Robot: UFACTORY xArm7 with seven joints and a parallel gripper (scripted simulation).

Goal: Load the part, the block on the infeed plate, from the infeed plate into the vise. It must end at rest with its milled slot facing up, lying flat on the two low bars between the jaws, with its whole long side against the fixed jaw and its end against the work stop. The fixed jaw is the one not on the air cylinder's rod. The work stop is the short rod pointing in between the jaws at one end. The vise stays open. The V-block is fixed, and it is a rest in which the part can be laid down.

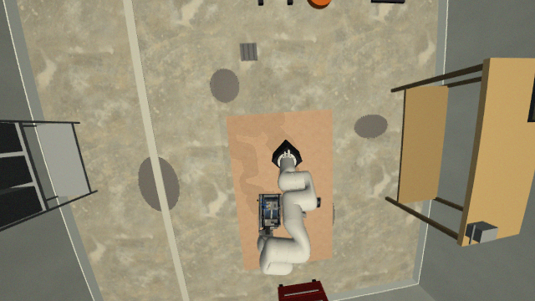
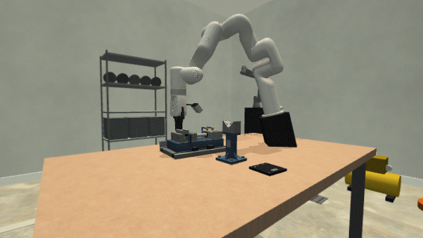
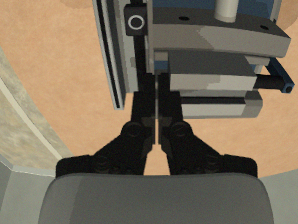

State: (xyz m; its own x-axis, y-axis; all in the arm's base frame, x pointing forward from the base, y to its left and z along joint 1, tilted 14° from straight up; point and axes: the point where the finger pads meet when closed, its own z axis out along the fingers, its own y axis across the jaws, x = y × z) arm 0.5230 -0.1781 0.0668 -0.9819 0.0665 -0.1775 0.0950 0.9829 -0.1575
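Right now the moving jaw is 3 cm behind my hand, 5 cm to the left of it and 4 cm below it. Also, from my hand: work stop (1 cm ahead, 9 cm to the left, 3 cm below); cylinder rod (8 cm behind, 6 cm to the left, 4 cm below); grey block (4 cm to the left, 2 cm below).
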